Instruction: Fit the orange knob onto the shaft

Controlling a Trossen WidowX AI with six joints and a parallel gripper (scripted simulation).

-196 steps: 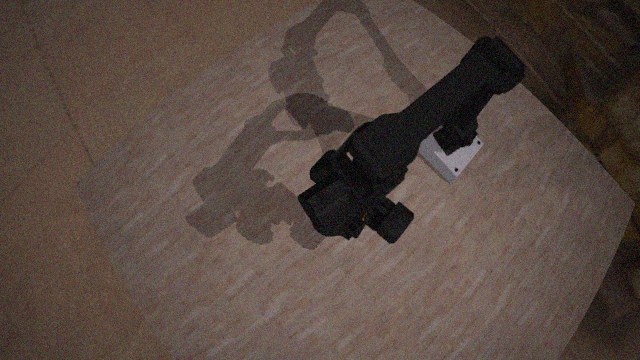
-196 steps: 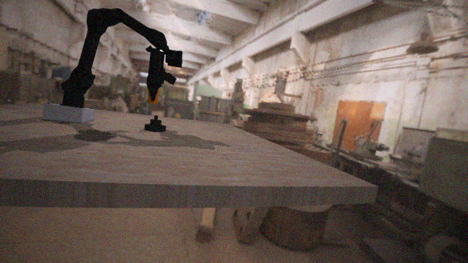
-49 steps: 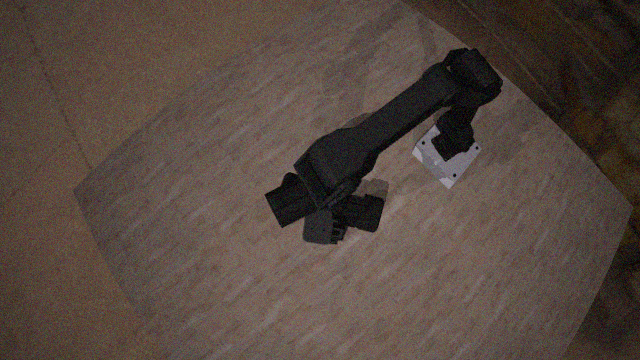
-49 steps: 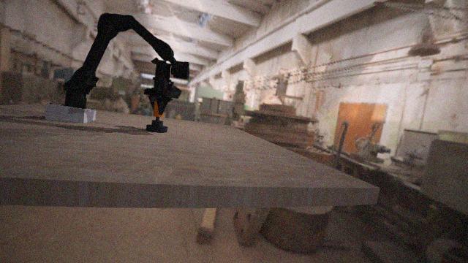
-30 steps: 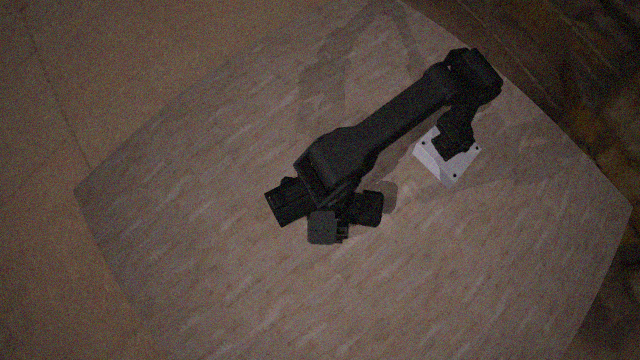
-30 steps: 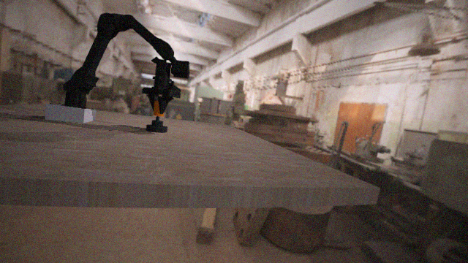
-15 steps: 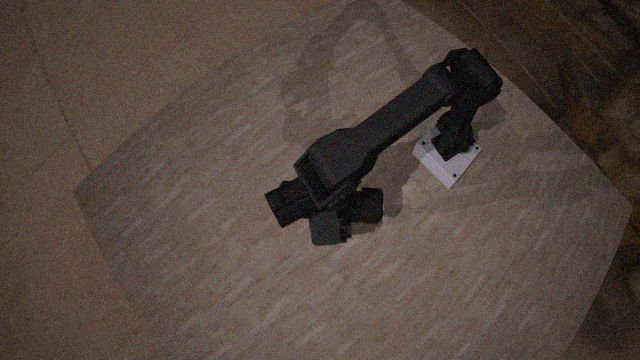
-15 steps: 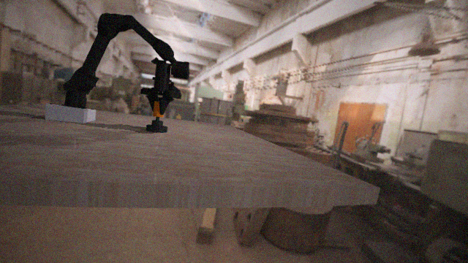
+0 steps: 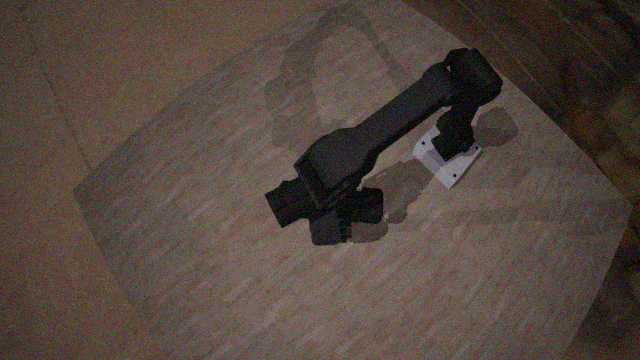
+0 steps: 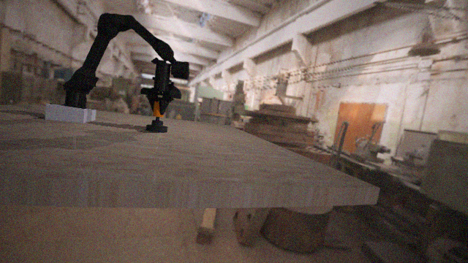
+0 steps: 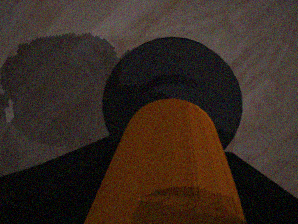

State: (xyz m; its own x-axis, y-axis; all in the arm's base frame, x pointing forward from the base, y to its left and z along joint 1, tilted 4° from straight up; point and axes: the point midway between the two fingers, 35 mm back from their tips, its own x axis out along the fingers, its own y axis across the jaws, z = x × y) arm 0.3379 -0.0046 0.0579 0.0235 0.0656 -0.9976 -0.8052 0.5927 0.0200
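Right now my gripper tip is 20 mm below the orange knob. The rest, counted from my gripper tip: dark pedestal (40 mm below).
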